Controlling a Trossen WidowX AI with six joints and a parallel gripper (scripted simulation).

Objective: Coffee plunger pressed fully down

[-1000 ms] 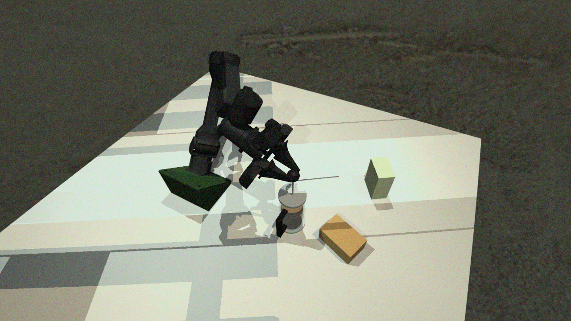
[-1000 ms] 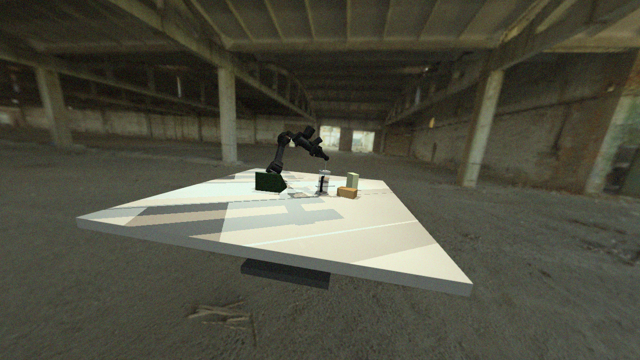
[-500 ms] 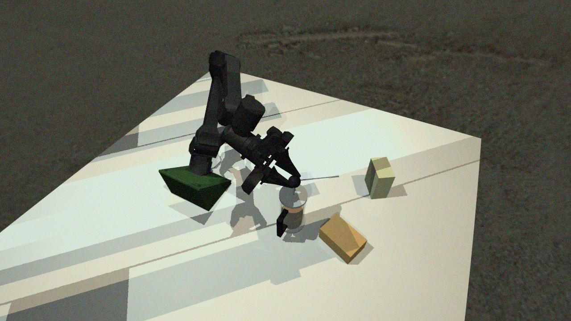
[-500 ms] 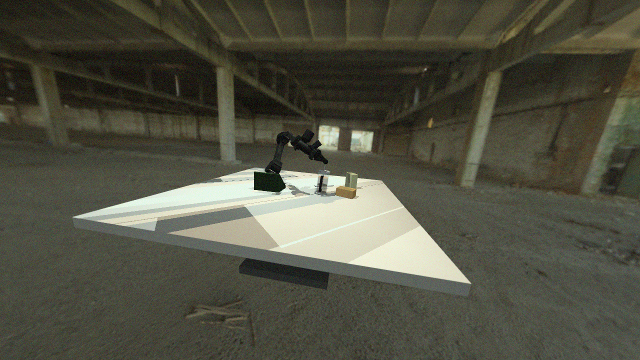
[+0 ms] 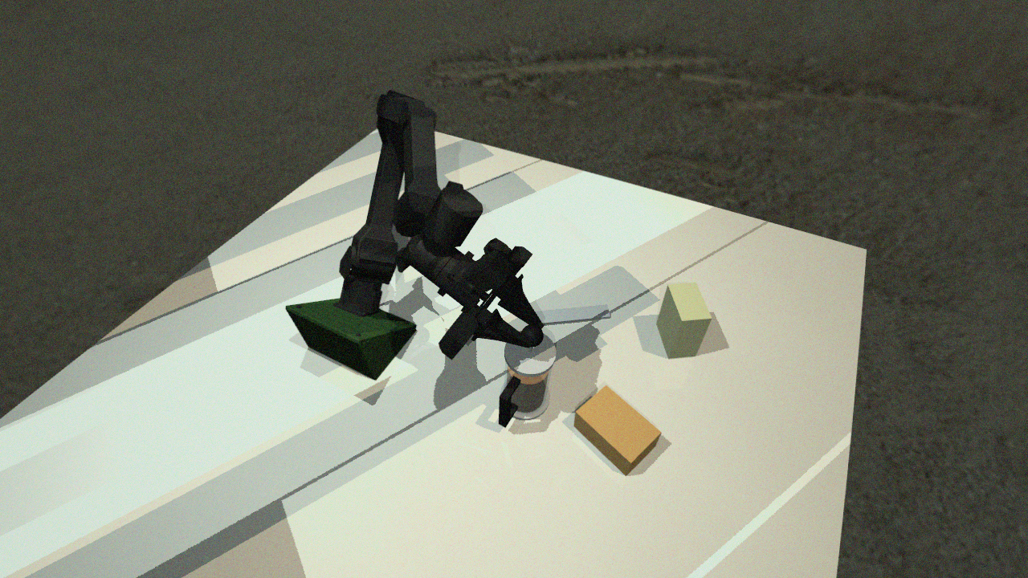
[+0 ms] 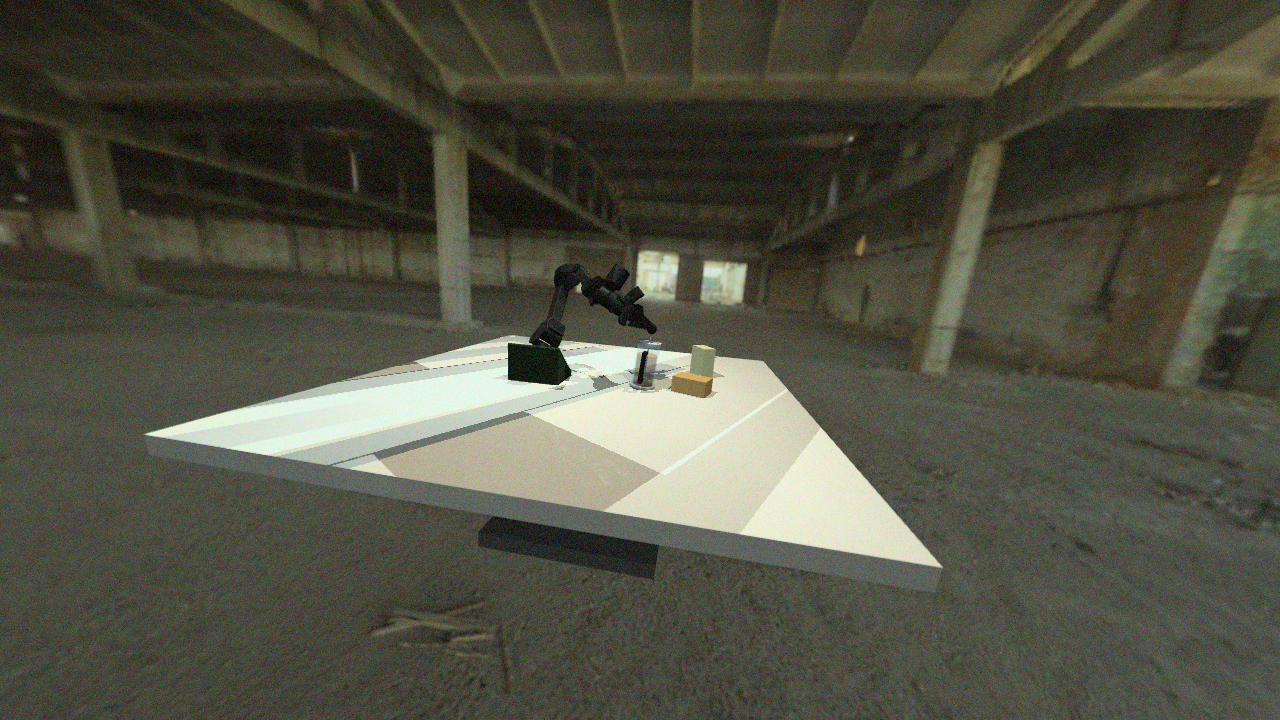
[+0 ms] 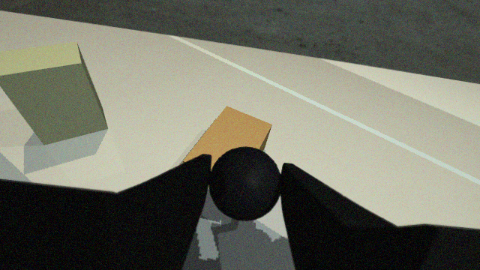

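The glass coffee press is 100 mm below my gripper tip, 20 mm behind it and 10 mm to the right of it. Also, from my gripper tip: flat grey bar (200 mm to the left, 190 mm below, 10 mm behind); orange box (170 mm below, 130 mm ahead, 10 mm to the right).
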